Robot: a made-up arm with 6 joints.
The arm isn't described. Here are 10 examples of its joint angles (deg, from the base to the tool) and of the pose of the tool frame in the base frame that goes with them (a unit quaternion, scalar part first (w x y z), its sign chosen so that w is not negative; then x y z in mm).
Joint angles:
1: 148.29 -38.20 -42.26 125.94 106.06 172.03
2: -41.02 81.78 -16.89 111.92 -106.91 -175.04
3: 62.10 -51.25 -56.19 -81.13 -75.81 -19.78
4: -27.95 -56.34 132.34 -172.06 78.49 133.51
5: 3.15 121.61 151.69 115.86 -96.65 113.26
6: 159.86 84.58 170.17 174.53 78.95 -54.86
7: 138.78 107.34 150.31 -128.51 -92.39 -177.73
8: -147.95 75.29 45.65 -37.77 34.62 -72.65
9: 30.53 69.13 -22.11 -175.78 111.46 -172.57
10: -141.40 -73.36 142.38 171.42 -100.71 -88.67
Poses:
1: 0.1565 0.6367 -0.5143 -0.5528 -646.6 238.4 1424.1
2: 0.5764 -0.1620 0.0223 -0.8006 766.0 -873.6 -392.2
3: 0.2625 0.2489 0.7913 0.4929 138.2 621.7 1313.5
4: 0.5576 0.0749 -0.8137 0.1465 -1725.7 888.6 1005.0
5: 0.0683 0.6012 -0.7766 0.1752 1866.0 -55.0 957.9
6: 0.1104 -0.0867 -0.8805 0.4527 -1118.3 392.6 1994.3
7: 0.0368 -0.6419 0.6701 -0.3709 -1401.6 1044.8 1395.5
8: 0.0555 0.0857 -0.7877 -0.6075 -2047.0 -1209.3 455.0
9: 0.2066 0.2801 -0.9375 -0.0027 887.9 509.7 -146.0
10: 0.4125 0.0584 0.7520 -0.5108 1223.0 1009.4 -37.7
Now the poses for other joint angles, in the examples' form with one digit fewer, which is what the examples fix.
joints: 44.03 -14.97 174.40 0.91 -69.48 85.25
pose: 0.566 -0.074 -0.712 -0.408 -1004 -974 1385
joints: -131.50 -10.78 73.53 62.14 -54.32 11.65
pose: 0.128 0.265 -0.171 0.940 -62 121 2945
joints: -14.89 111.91 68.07 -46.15 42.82 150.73
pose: 0.496 -0.777 0.366 -0.125 2083 -643 -456
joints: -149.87 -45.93 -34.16 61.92 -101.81 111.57
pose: 0.279 0.502 0.818 -0.037 -545 -141 1675
